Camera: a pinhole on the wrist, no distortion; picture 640 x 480 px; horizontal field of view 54.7 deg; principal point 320.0 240.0 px. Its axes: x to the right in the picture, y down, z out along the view. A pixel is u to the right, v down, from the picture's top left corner.
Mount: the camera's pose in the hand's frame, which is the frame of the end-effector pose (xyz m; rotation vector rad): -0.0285 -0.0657 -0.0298 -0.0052 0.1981 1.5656
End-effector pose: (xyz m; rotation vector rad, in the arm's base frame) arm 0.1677 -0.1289 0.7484 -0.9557 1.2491 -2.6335
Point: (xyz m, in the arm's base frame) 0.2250 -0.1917 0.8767
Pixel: 256 73
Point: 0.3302 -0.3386 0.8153
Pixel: 496 319
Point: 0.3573 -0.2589 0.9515
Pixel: 179 278
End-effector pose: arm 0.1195 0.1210 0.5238 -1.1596 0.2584 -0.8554
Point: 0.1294 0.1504 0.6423
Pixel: 62 64
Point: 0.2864 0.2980 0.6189
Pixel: 410 238
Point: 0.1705 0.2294 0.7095
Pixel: 57 226
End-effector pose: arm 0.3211 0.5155 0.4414 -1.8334 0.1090 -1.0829
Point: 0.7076 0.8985 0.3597
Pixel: 310 296
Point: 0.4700 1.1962 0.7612
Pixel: outside the picture
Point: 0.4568 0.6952 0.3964
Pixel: 371 334
